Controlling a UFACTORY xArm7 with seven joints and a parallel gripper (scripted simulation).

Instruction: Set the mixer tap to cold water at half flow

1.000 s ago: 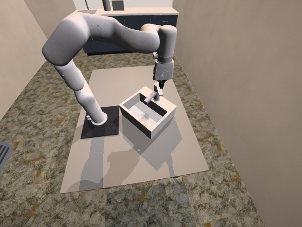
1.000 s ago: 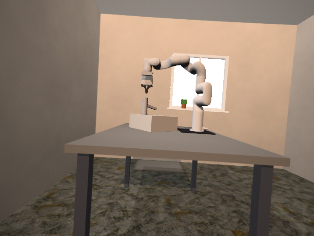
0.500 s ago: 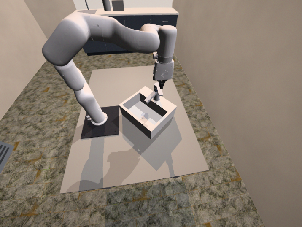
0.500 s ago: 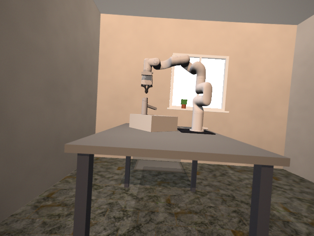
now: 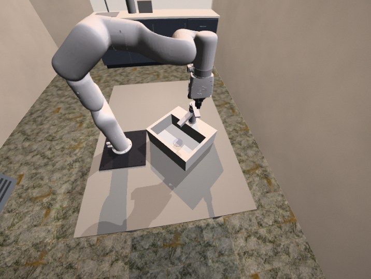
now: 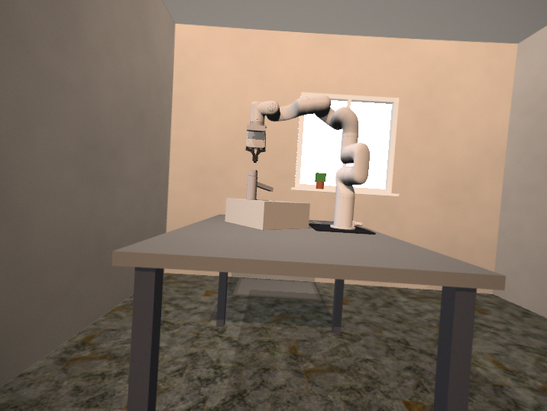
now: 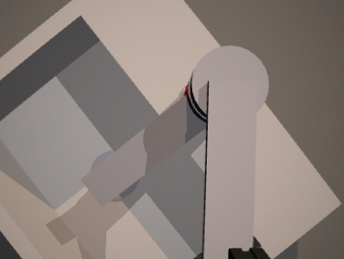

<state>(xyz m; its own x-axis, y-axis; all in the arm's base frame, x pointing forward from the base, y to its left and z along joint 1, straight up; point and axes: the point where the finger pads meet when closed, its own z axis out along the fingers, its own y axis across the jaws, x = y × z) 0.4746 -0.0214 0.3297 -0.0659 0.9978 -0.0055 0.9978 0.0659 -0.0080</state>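
My gripper is now 4 cm to the right of the lever and 7 cm above it. The rest, counted from my hand: mixer tap (2 cm behind, 6 cm to the left, 11 cm below); sink (9 cm behind, 2 cm to the left, 30 cm below).
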